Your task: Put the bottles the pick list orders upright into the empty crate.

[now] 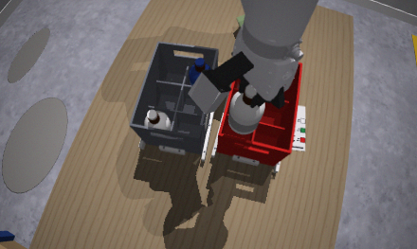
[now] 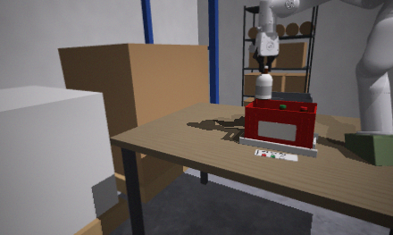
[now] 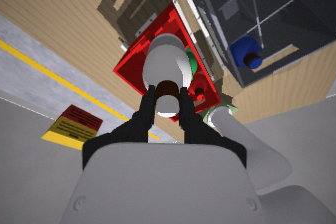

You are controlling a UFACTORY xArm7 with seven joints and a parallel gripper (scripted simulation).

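The green bottle lies 9 cm behind my hand, 1 cm to the left of it and 25 cm below it. From my hand the other things lie so: red-label bottle 17 cm behind, 3 cm to the left, 25 cm below; then red crate 8 cm behind, 6 cm to the left, 25 cm below; then grey crate 10 cm behind, 18 cm to the right, 25 cm below.
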